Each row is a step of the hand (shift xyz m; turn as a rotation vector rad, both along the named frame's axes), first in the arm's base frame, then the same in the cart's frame.
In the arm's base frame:
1: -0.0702 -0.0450 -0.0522 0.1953 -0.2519 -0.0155
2: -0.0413 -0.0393 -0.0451 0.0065 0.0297 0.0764
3: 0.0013 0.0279 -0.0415 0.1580 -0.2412 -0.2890
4: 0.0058 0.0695 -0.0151 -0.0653 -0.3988 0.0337
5: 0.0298 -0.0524 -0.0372 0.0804 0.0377 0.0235
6: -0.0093 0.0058 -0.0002 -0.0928 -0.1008 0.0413
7: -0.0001 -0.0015 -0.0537 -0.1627 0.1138 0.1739
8: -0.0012 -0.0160 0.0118 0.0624 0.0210 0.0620
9: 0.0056 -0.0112 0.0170 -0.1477 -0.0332 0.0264
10: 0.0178 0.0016 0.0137 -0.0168 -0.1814 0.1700
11: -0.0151 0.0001 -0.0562 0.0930 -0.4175 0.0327
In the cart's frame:
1: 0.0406 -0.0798 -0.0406 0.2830 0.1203 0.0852
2: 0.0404 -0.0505 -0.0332 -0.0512 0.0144 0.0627
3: -0.0109 0.0087 -0.0481 0.3566 0.0866 -0.1789
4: -0.0564 0.0242 -0.0364 0.3333 -0.1701 0.1564
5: 0.0676 0.0145 -0.0152 -0.0217 0.0876 0.0169
6: -0.0075 -0.0074 -0.0029 0.0538 -0.1164 0.0636
7: 0.0195 -0.0006 -0.0500 -0.2033 -0.1257 0.1119
8: 0.0102 -0.0054 0.0162 -0.0242 0.0659 0.0570
9: 0.0058 0.0024 0.0202 -0.0164 -0.1511 0.0226
10: -0.0016 0.0176 0.0139 0.1024 -0.0645 0.2178
11: 0.0151 -0.0147 -0.0542 0.3907 -0.0226 0.1756

